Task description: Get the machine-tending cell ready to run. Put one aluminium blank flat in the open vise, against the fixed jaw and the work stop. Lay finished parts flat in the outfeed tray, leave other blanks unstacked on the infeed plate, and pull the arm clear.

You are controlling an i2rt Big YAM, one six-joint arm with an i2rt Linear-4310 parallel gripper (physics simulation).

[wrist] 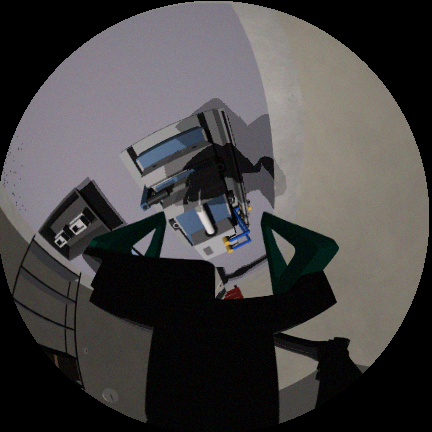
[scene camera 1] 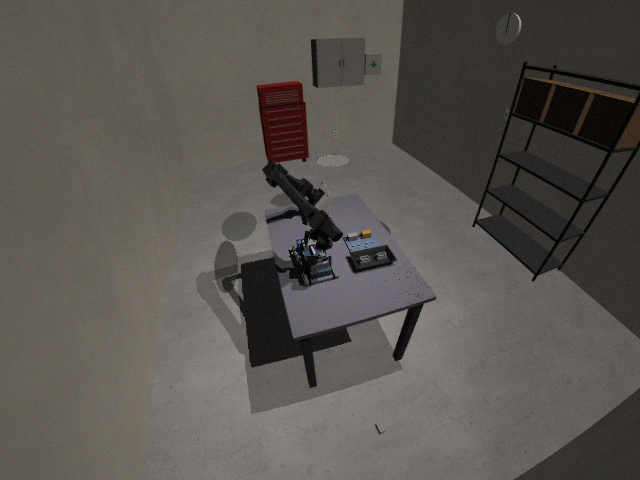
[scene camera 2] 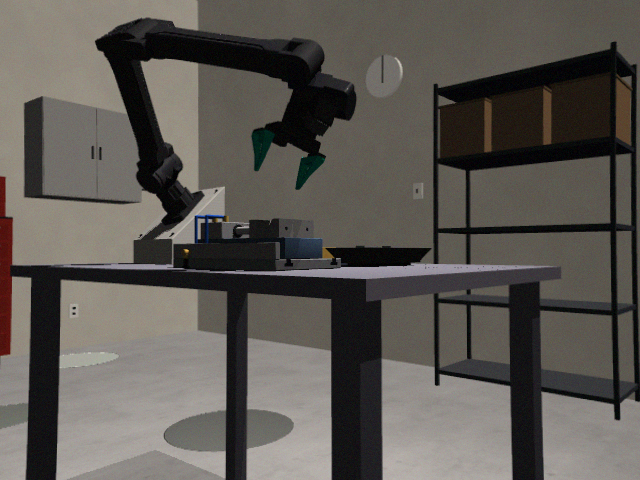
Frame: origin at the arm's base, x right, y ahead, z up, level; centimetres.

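Where they show: gripper, fingertip midpoint: (wrist: pixel 213 216) (scene camera 1: pixel 314 248) (scene camera 2: pixel 277 180); arm's base at its link origin: (scene camera 1: pixel 317 197) (scene camera 2: pixel 184 209).
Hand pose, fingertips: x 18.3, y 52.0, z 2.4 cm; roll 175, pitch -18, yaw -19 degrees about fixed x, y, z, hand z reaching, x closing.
Observation:
Each offset is from my fingertips to the centre of the thing. "spot": to the spot under its first point.
My gripper (scene camera 2: pixel 277 179) (wrist: pixel 213 216) is open and empty, its green fingers spread high above the vise @[dx -0.9, dy -6.9, dz -12.5 cm] (scene camera 1: pixel 321 272) (scene camera 2: pixel 300 248) (wrist: pixel 172 148). The vise jaws stand apart. Grey metal shows beside the holed jaw (scene camera 2: pixel 299 228), but whether this includes a blank, and how it touches jaw or work stop, I cannot tell. Arm shadow darkens the vise in the wrist view. Two light parts @[spot: dx -28.0, dy +2.4, dz -14.1 cm] (scene camera 1: pixel 364 258) @[spot: dx -37.4, dy +4.9, dz -12.9 cm] (scene camera 1: pixel 381 255) (wrist: pixel 78 223) (wrist: pixel 61 239) lie apart in the black outfeed tray (scene camera 2: pixel 379 255). The blue infeed plate @[dx -34.1, dy -13.3, dz -17.1 cm] (scene camera 1: pixel 364 240) has several small pins; no blank can be made out on it.
A light grey block @[dx -29.9, dy -18.7, dz -14.9 cm] (scene camera 1: pixel 352 236) and an orange block @[dx -39.0, dy -18.0, dz -14.9 cm] (scene camera 1: pixel 366 234) stand behind the blue plate. Blue tubing @[spot: dx +5.5, dy -14.7, dz -9.1 cm] (scene camera 2: pixel 206 227) (wrist: pixel 242 230) rises by the vise. The arm's white angled base (scene camera 2: pixel 209 209) stands behind it. A shelf rack (scene camera 2: pixel 436 232) and red tool chest (scene camera 1: pixel 283 124) stand away from the table.

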